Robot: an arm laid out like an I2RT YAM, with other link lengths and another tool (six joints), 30 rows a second.
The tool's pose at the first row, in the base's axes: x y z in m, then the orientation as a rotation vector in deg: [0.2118, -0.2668, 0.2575, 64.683, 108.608, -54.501]
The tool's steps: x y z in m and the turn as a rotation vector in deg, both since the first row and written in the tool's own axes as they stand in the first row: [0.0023, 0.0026, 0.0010, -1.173, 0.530, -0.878]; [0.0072, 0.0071, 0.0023, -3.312, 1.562, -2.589]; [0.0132, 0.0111, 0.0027, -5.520, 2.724, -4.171]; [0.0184, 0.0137, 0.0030, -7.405, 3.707, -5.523]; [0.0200, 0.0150, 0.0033, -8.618, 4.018, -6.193]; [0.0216, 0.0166, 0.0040, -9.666, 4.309, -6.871]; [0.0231, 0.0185, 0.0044, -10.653, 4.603, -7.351]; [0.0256, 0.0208, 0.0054, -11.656, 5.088, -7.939]
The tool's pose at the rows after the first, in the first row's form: [0.2136, -0.2659, 0.2545, 63.605, 109.991, -53.539]; [0.2162, -0.2636, 0.2487, 61.558, 112.609, -51.792]; [0.2178, -0.2603, 0.2424, 59.626, 115.204, -49.813]; [0.2184, -0.2577, 0.2373, 57.936, 117.373, -48.099]; [0.2191, -0.2569, 0.2355, 56.806, 118.347, -47.019]; [0.2201, -0.2564, 0.2334, 55.749, 119.265, -46.122]; [0.2214, -0.2555, 0.2315, 54.903, 120.023, -45.183]; [0.2228, -0.2546, 0.2284, 54.065, 121.004, -44.192]
